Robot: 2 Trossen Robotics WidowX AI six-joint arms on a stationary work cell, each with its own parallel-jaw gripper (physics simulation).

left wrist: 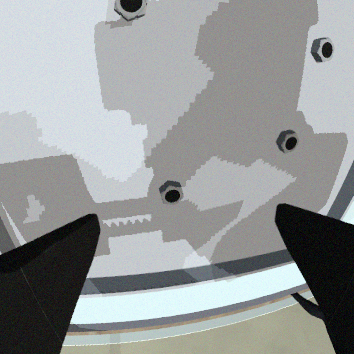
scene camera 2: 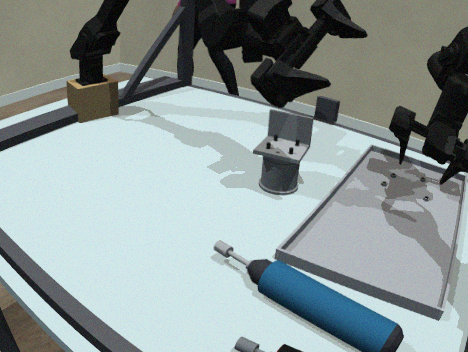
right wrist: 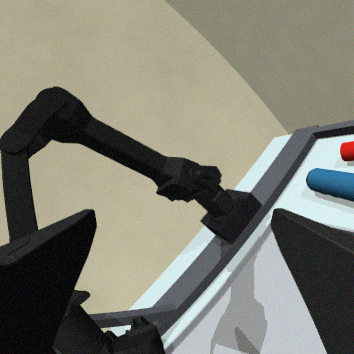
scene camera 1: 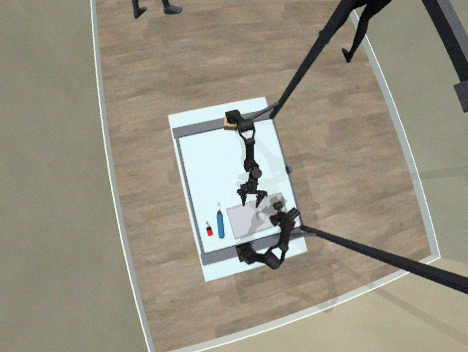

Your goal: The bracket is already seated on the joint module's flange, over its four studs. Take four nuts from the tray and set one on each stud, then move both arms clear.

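Frame: origin at the left arm's base, x ahead, y left, z up, level; millimetres.
Where they show: left gripper, fingertip midpoint: [left wrist: 188, 218] [scene camera 2: 420, 173] [scene camera 1: 279, 210]; right gripper, fingertip midpoint: [scene camera 2: 348, 57] [right wrist: 184, 218] [scene camera 1: 249, 207]; left arm's base at its link origin: [right wrist: 222, 207] [scene camera 1: 245, 253]; right arm's base at its link origin: [scene camera 2: 91, 80] [scene camera 1: 231, 119].
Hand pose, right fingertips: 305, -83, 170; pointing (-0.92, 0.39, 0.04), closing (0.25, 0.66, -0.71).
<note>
Things, the pixels of their top centre, and the offset from my right fingertips, as dx, dy, dz. "spot": a spot on its surface instead.
- dark round joint module at its top centre: [scene camera 2: 283, 141] +96, -34, -156
- grey tray at its top centre: [scene camera 2: 399, 203] [right wrist: 236, 348] [scene camera 1: 258, 215] -97, -81, -214
- third nut at its top centre: [scene camera 2: 426, 197] -135, -149, -220
- more nut at its top centre: [left wrist: 172, 195] [scene camera 2: 423, 178] -114, -223, -220
- blue driver at a spot on its surface: [scene camera 2: 325, 305] [right wrist: 349, 172] [scene camera 1: 218, 226] spot: -90, +209, -193
- red tool at its top centre: [scene camera 1: 208, 229] -89, +280, -196
- wooden block at its top centre: [scene camera 2: 91, 80] [scene camera 1: 231, 119] +606, -59, -150
- dark block at its top centre: [scene camera 2: 328, 98] +161, -382, -173
The grey bracket [scene camera 2: 290, 127] sits on the dark round joint module [scene camera 2: 280, 174], its four black studs bare. Several small nuts lie in the grey tray [scene camera 2: 360, 284] [scene camera 1: 245, 225]: one nut [scene camera 2: 384, 183], another nut [scene camera 2: 393, 175], a third nut [scene camera 2: 426, 198] and one more nut [scene camera 2: 423, 179] near the fingertips. My left gripper [scene camera 2: 422, 172] [left wrist: 188, 218] is open and empty above the tray; in the left wrist view the nearest nut [left wrist: 171, 185] shows just beyond the gap between its fingers. My right gripper [scene camera 2: 348, 59] [right wrist: 184, 218] [scene camera 1: 251, 205] is open and empty, high above and behind the bracket.
A blue driver [scene camera 2: 325, 305] [scene camera 1: 220, 225] [right wrist: 332, 182] lies beside the tray, with a red tool [scene camera 1: 209, 231] [right wrist: 347, 151] next to it. A wooden block [scene camera 2: 93, 100] stands under the right arm's base. A dark block [scene camera 2: 327, 109] stands at the table's back edge.
</note>
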